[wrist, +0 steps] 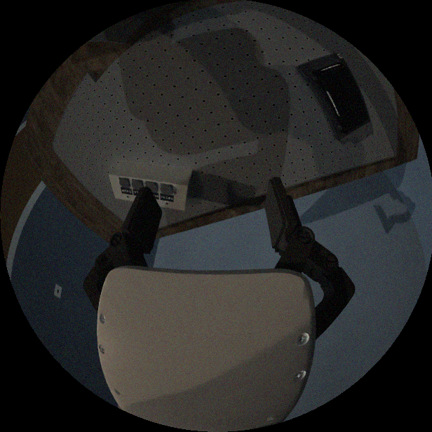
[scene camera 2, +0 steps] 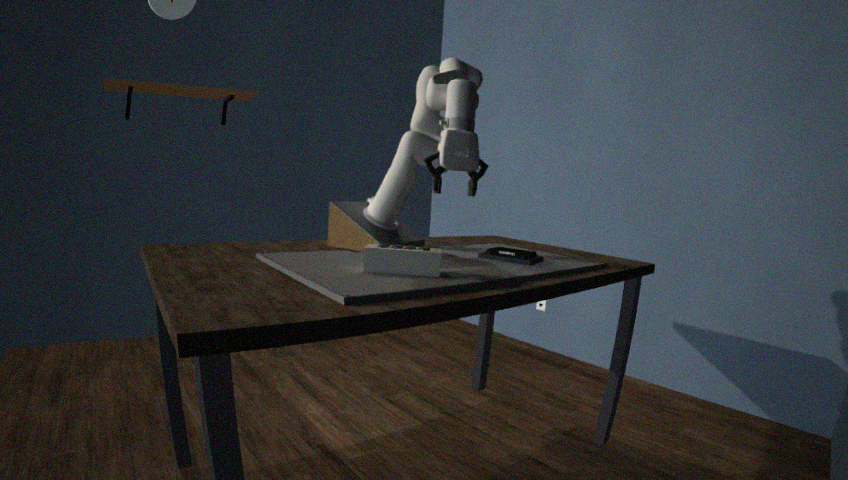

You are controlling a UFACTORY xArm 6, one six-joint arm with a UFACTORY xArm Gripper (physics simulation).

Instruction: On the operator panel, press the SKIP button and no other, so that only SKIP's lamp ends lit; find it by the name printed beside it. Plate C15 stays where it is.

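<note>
The operator panel is a pale box on the grey perforated board. In the wrist view it carries a row of dark square buttons with printed labels and small lamps that look unlit. The leftmost label seems to read SKIP, upside down, beside the leftmost button; the lettering is small and dim. My gripper is open and empty, high above the board, with one finger partly overlapping the panel in the wrist view. I cannot read C15 on any plate.
A black block with pale lettering lies on the perforated board, apart from the panel. The board lies on the wooden table. The arm's wedge base stands behind the panel.
</note>
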